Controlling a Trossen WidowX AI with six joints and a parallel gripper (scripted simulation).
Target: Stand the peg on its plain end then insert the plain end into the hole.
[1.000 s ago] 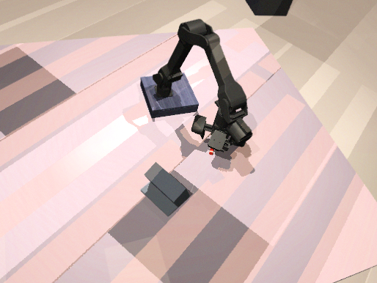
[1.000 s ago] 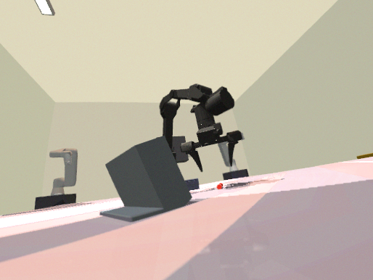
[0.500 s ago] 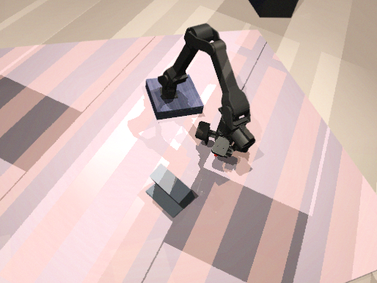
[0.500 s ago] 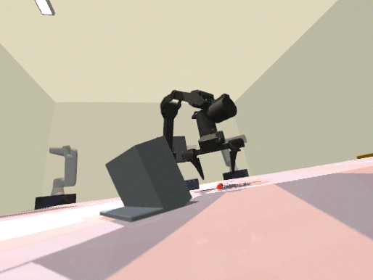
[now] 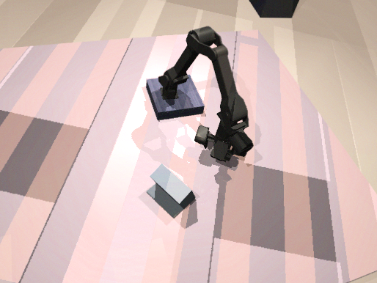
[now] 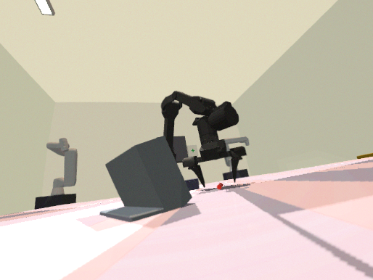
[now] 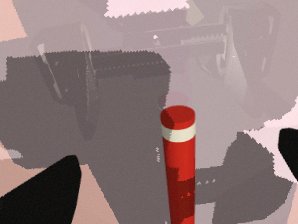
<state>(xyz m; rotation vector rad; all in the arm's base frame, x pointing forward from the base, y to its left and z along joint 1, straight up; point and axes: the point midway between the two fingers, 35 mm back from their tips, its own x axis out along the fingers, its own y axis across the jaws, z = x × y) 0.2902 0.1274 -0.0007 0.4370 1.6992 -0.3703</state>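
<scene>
The red peg lies 1 cm behind my gripper tip. Round my gripper tip: thin flat foot (23 cm to the right, 16 cm ahead, 1 cm below); sloped panel (20 cm to the right, 14 cm ahead, 4 cm above).
</scene>
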